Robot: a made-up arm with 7 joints. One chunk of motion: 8 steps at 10 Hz.
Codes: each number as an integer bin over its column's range. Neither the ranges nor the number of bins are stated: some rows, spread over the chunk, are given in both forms.
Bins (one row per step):
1: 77 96 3 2 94 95 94
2: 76 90 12 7 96 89 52
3: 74 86 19 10 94 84 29
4: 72 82 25 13 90 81 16
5: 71 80 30 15 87 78 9
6: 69 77 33 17 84 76 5
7: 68 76 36 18 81 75 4
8: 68 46 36 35 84 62 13
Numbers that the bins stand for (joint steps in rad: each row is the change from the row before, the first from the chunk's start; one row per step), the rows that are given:
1: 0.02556 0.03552 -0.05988 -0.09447 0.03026 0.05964 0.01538
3: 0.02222 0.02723 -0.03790 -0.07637 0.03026 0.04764 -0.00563
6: 0.01667 0.01978 -0.01867 -0.06054 0.02279 0.03891 -0.01338
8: 0.01556 -0.00590 -0.01455 -0.01981 0.02279 0.02364 -0.01080
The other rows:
2: 0.02444 0.03055 -0.04752 -0.08316 0.03176 0.05309 0.00181
4: 0.02000 0.02392 -0.02966 -0.06959 0.02727 0.04436 -0.00983
5: 0.01889 0.02226 -0.02279 -0.06506 0.02503 0.04109 -0.01209
7: 0.01556 0.01895 -0.01455 -0.05827 0.02055 0.03782 -0.01371

